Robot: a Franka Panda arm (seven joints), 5 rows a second.
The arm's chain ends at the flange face. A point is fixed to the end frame.
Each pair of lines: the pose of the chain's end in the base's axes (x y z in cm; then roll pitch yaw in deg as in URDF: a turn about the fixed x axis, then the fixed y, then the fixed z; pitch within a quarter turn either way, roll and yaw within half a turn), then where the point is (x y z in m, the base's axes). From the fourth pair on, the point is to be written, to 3 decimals.
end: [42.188 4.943 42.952 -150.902 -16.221 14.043]
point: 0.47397 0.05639 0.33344
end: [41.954 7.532 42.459 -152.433 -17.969 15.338]
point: 0.47495 0.08146 0.33033
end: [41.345 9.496 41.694 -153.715 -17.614 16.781]
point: 0.46876 0.10002 0.32255
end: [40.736 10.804 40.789 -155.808 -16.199 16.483]
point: 0.461 0.108 0.313
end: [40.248 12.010 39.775 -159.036 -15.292 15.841]
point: 0.456 0.114 0.303
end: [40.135 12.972 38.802 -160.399 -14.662 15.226]
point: 0.455 0.120 0.293
